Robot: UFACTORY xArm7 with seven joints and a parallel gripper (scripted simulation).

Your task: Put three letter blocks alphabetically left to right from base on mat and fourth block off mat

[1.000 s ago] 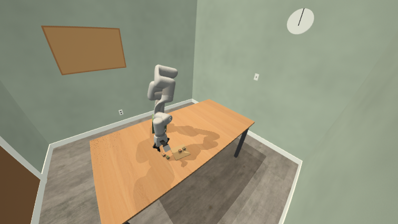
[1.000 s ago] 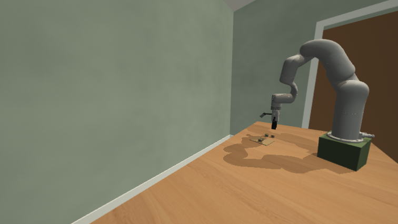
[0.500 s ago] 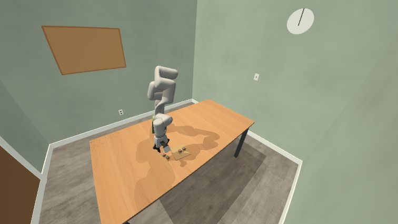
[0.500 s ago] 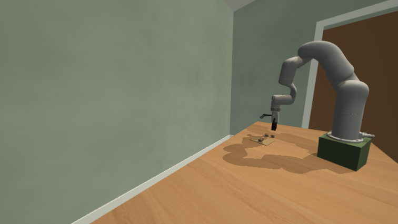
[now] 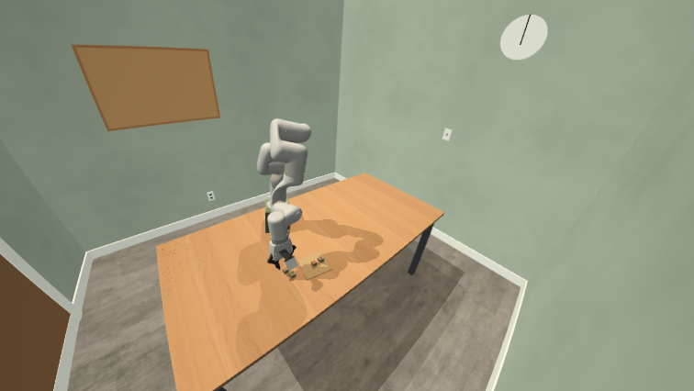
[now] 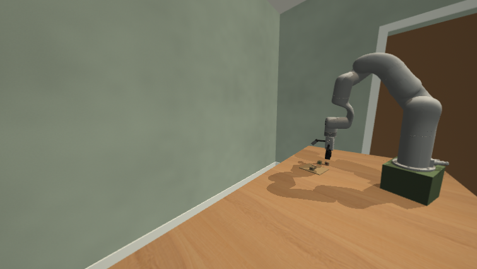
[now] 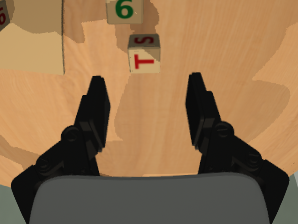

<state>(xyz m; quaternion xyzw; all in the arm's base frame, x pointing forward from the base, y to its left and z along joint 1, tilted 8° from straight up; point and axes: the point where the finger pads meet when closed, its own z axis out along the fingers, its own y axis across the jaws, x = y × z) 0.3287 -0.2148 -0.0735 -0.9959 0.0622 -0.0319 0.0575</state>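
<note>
The green-topped block is 5 cm ahead of my hand, 1 cm to the left of it and 6 cm below it. Also, from my hand: tan mat: 8 cm ahead, 13 cm to the left, 7 cm below.
</note>
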